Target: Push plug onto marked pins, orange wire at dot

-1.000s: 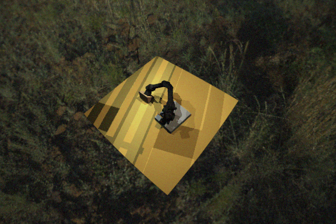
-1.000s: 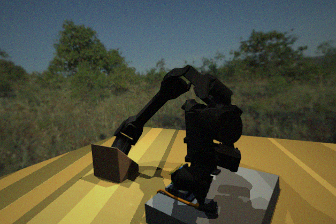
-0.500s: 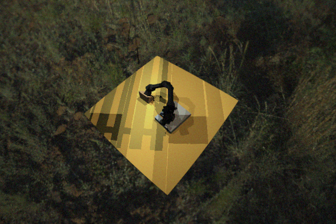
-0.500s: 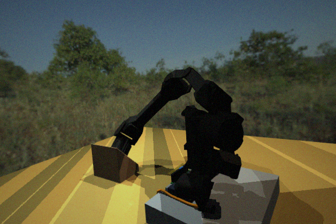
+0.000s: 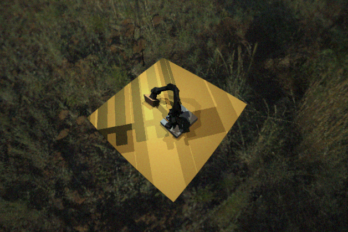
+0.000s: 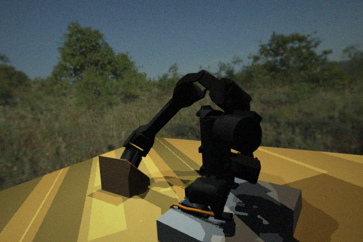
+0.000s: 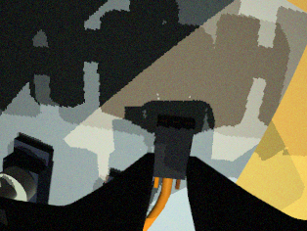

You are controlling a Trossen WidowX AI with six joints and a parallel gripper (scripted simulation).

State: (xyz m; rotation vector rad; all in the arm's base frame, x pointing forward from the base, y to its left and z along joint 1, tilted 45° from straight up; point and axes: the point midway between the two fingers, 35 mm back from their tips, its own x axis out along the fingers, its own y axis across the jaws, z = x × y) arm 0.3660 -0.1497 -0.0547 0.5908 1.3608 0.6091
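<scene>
The dark strip is 120 mm to the left of my gripper tip, 100 mm behind it and 10 mm below it. Round my gripper tip: servo: 100 mm to the left, 50 mm behind, 20 mm below; grey printed holder: 80 mm to the left, 50 mm below, 50 mm ahead.
</scene>
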